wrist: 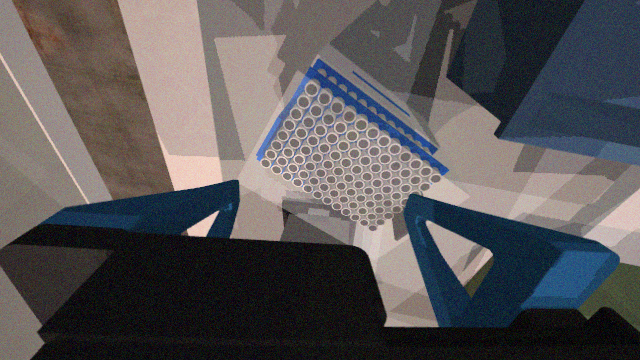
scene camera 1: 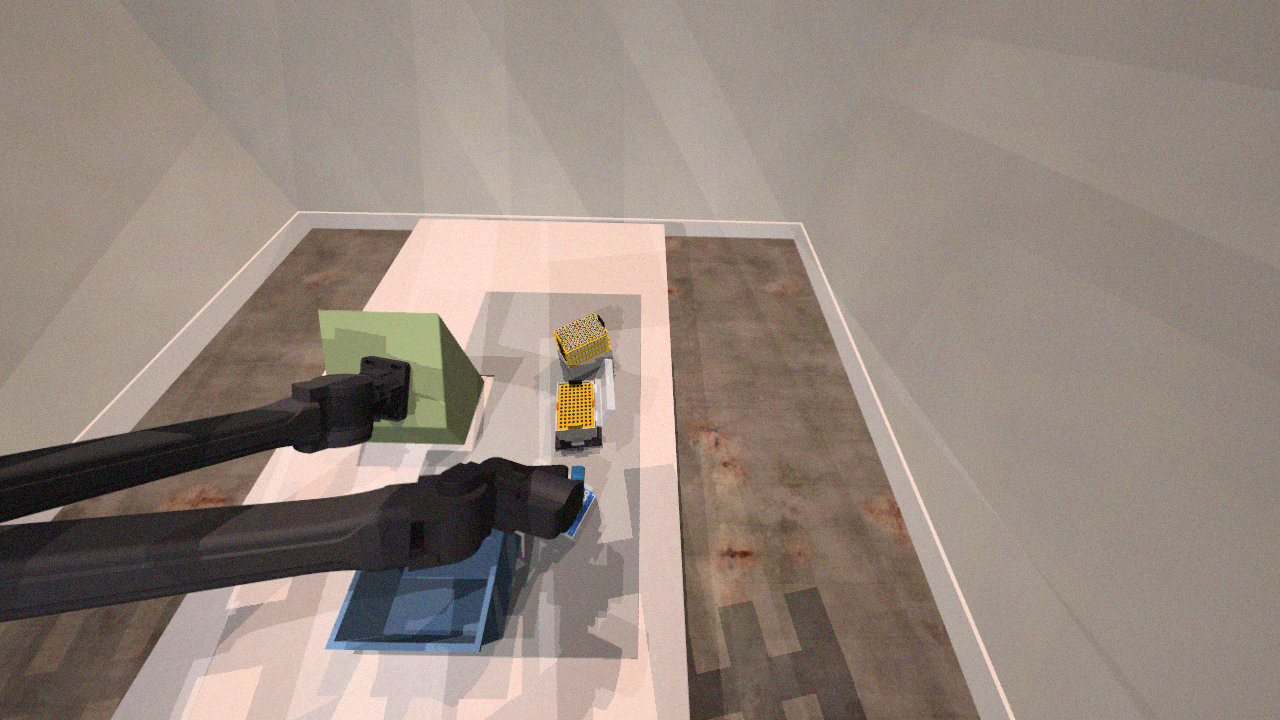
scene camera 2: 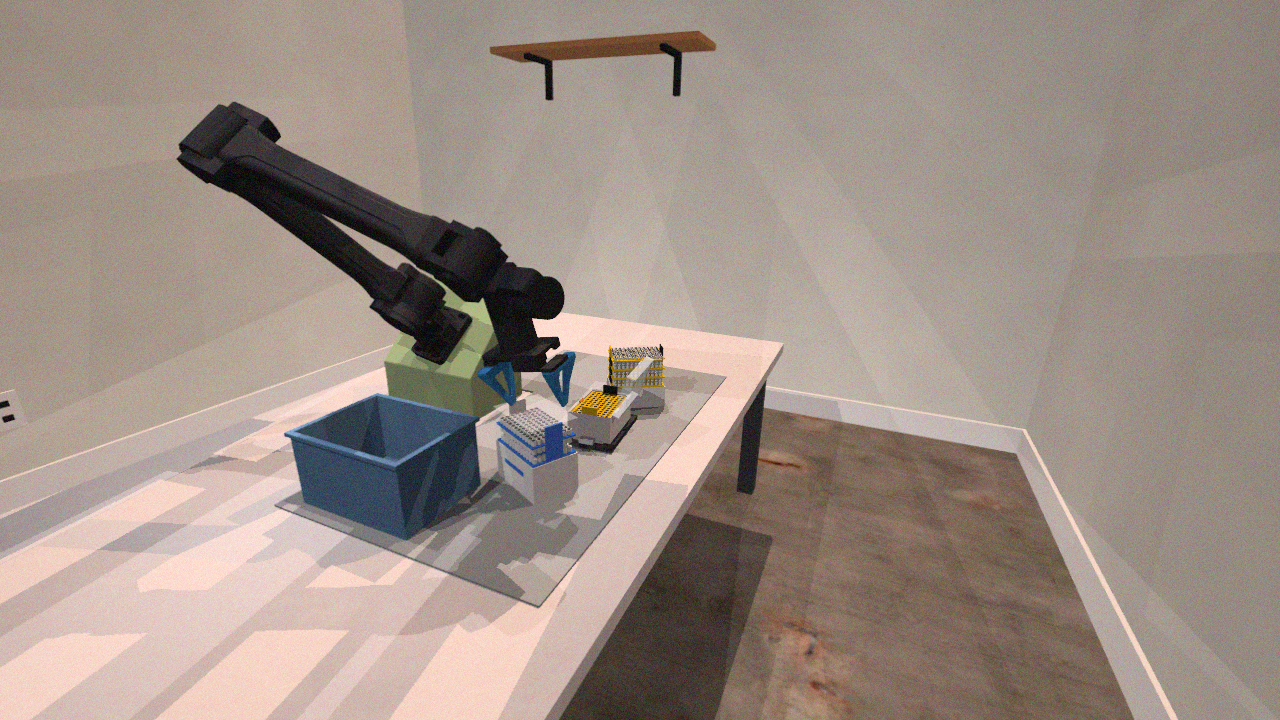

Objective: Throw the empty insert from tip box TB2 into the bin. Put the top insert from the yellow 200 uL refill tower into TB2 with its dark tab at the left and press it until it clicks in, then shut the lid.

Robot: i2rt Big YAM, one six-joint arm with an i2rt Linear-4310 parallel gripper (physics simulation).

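Note:
The open tip box, taken as TB2 (scene camera 1: 578,435) (scene camera 2: 595,428), holds a yellow insert (scene camera 1: 575,405) (scene camera 2: 605,402) with no tips visible in it. Its clear lid (scene camera 1: 609,394) (scene camera 2: 640,368) stands open; no label is readable. In the wrist view part of the box shows low, mostly hidden by the gripper body. The yellow refill tower (scene camera 1: 583,342) (scene camera 2: 636,368), with stacked tip-filled inserts and dark tabs, stands behind the box. The blue bin (scene camera 1: 490,617) (scene camera 2: 353,483) (wrist: 565,75) is open-topped. My gripper (scene camera 2: 537,402) (wrist: 325,197) is open and empty, in front of the box.
A white-and-blue refill tower (scene camera 1: 582,513) (scene camera 2: 538,465) (wrist: 345,145) stands between bin and tip box, close to the gripper. A green sloped block (scene camera 1: 393,331) (scene camera 2: 429,380) stands beside the arm. A grey mat (scene camera 2: 537,582) lies under the labware. A wooden shelf (scene camera 2: 604,46) is on the wall.

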